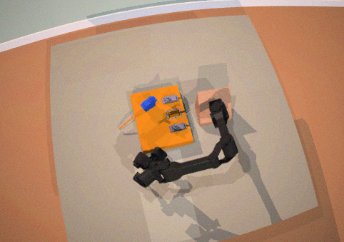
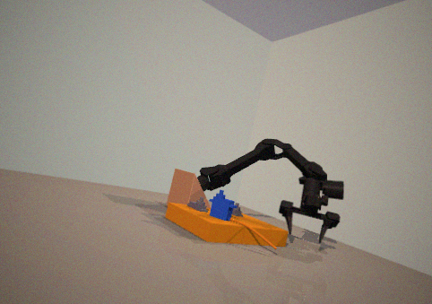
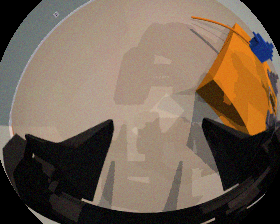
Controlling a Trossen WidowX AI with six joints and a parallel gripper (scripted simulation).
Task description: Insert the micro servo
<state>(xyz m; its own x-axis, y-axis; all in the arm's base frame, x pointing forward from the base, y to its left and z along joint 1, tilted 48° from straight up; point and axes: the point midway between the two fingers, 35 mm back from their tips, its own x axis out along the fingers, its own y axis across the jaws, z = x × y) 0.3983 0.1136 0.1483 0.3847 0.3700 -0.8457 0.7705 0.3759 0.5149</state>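
Now: gripper tip 210 mm to the left of the orange deck, 100 mm past it and 10 mm above it.
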